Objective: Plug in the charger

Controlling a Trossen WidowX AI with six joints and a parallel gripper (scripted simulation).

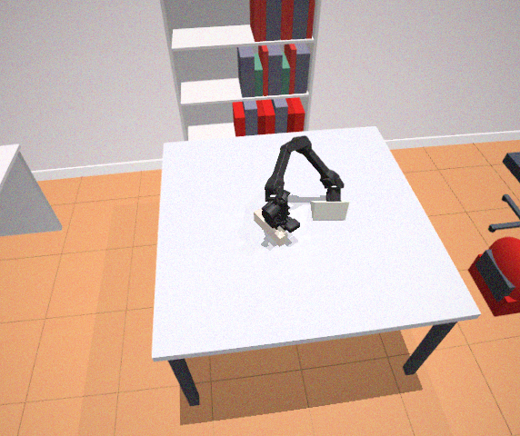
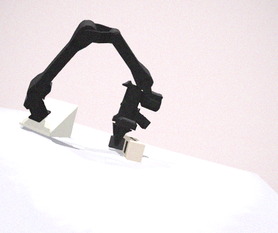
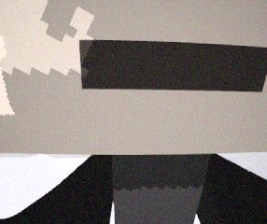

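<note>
My gripper tip is now 1 cm to the right of the charger, 1 cm below it and 1 cm short of it.
</note>
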